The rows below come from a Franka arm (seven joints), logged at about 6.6 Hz.
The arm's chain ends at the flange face. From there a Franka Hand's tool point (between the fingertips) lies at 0.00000 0.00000 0.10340 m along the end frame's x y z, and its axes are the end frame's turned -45 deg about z.
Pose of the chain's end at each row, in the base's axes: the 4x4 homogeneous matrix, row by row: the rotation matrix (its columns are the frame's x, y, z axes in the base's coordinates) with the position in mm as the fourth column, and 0 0 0 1 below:
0.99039, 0.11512, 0.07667, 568.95; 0.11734, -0.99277, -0.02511, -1.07; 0.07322, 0.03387, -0.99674, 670.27; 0, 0, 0, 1
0.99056, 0.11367, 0.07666, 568.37; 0.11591, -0.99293, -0.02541, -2.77; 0.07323, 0.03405, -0.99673, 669.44; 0, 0, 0, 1
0.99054, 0.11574, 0.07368, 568.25; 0.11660, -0.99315, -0.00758, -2.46; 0.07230, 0.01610, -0.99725, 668.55; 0, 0, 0, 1
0.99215, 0.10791, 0.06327, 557.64; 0.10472, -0.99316, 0.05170, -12.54; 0.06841, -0.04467, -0.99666, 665.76; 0, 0, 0, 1
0.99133, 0.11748, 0.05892, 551.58; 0.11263, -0.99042, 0.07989, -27.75; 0.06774, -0.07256, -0.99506, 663.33; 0, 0, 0, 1
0.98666, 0.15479, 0.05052, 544.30; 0.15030, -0.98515, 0.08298, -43.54; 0.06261, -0.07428, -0.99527, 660.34; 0, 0, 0, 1
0.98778, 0.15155, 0.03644, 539.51; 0.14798, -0.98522, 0.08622, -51.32; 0.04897, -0.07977, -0.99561, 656.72; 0, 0, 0, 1
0.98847, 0.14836, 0.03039, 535.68; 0.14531, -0.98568, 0.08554, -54.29; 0.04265, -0.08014, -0.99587, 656.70; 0, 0, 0, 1
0.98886, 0.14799, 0.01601, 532.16; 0.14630, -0.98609, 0.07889, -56.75; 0.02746, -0.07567, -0.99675, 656.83; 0, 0, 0, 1
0.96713, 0.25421, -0.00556, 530.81; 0.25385, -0.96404, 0.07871, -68.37; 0.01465, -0.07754, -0.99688, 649.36; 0, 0, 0, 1
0.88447, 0.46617, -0.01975, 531.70; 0.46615, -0.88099, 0.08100, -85.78; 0.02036, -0.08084, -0.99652, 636.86; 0, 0, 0, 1
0.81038, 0.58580, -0.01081, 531.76; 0.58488, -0.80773, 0.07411, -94.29; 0.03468, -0.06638, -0.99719, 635.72; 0, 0, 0, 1
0.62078, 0.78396, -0.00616, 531.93; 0.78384, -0.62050, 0.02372, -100.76; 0.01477, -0.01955, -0.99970, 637.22; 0, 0, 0, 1
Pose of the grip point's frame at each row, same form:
0.61891, 0.78171, 0.07667, 576.88; 0.78497, -0.61902, -0.02511, -3.67; 0.02782, 0.07572, -0.99674, 567.21; 0, 0, 0, 1
0.62005, 0.78081, 0.07666, 576.30; 0.78407, -0.62015, -0.02541, -5.40; 0.02770, 0.07586, -0.99673, 566.38; 0, 0, 0, 1
0.61858, 0.78226, 0.07368, 575.87; 0.78471, -0.61981, -0.00758, -3.24; 0.03974, 0.06251, -0.99725, 565.43; 0, 0, 0, 1
0.62525, 0.77786, 0.06327, 564.18; 0.77632, -0.62822, 0.05170, -7.19; 0.07996, 0.01679, -0.99666, 562.71; 0, 0, 0, 1
0.61791, 0.78405, 0.05892, 557.67; 0.77997, -0.62069, 0.07989, -19.49; 0.09921, -0.00341, -0.99506, 560.44; 0, 0, 0, 1
0.58822, 0.80713, 0.05052, 549.52; 0.80288, -0.59033, 0.08298, -34.96; 0.09680, -0.00825, -0.99527, 557.43; 0, 0, 0, 1
0.59130, 0.80563, 0.03644, 543.28; 0.80129, -0.59202, 0.08622, -42.40; 0.09103, -0.02178, -0.99561, 553.77; 0, 0, 0, 1
0.59405, 0.80386, 0.03039, 538.82; 0.79973, -0.59423, 0.08554, -45.45; 0.08683, -0.02651, -0.99587, 553.73; 0, 0, 0, 1
0.59458, 0.80387, 0.01601, 533.82; 0.80072, -0.59382, 0.07889, -48.59; 0.07292, -0.03409, -0.99675, 553.77; 0, 0, 0, 1
0.50411, 0.86362, -0.00556, 530.24; 0.86118, -0.50218, 0.07871, -60.23; 0.06519, -0.04447, -0.99688, 546.28; 0, 0, 0, 1
0.29578, 0.95505, -0.01975, 529.66; 0.95257, -0.29334, 0.08100, -77.40; 0.07156, -0.04277, -0.99652, 533.82; 0, 0, 0, 1
0.15880, 0.98725, -0.01081, 530.64; 0.98472, -0.15758, 0.07411, -86.63; 0.07146, -0.02242, -0.99719, 532.61; 0, 0, 0, 1
-0.11539, 0.99330, -0.00616, 531.29; 0.99302, 0.11550, 0.02372, -98.31; 0.02427, -0.00338, -0.99970, 533.85; 0, 0, 0, 1

